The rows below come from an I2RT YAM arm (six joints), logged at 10 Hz.
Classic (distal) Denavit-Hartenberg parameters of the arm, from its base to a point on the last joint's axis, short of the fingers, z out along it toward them. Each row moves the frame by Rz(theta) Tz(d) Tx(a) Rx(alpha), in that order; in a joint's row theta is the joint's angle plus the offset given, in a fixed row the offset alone. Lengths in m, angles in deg.
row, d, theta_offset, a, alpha
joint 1, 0.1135, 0, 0.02, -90
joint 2, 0, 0, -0.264, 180
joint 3, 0, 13.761, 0.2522, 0
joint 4, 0, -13.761, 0.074, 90
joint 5, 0, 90, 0, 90
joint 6, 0.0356, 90, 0, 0
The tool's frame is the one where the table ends.
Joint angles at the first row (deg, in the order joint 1, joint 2, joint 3, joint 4, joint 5, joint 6):
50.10 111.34 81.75 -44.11 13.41 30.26
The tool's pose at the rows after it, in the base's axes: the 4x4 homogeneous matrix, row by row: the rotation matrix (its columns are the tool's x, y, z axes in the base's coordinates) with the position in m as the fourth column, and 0 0 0 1 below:
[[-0.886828 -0.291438 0.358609 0.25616], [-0.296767 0.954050 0.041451 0.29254], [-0.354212 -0.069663 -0.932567 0.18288], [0 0 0 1]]
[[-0.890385 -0.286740 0.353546 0.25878], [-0.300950 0.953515 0.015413 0.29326], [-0.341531 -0.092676 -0.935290 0.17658], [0 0 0 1]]
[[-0.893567 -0.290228 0.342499 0.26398], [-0.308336 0.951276 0.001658 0.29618], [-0.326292 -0.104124 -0.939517 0.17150], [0 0 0 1]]
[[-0.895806 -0.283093 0.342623 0.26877], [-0.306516 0.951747 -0.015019 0.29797], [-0.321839 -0.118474 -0.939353 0.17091], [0 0 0 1]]
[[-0.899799 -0.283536 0.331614 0.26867], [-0.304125 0.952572 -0.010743 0.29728], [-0.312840 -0.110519 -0.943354 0.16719], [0 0 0 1]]
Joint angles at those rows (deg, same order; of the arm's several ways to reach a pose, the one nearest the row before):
50.10 111.69 81.46 -44.09 14.39 30.39
49.93 113.04 82.00 -44.61 15.11 30.34
49.63 114.89 83.59 -45.33 15.06 29.88
49.32 116.12 85.30 -46.46 15.64 29.87
49.21 116.32 84.76 -45.98 14.96 29.96

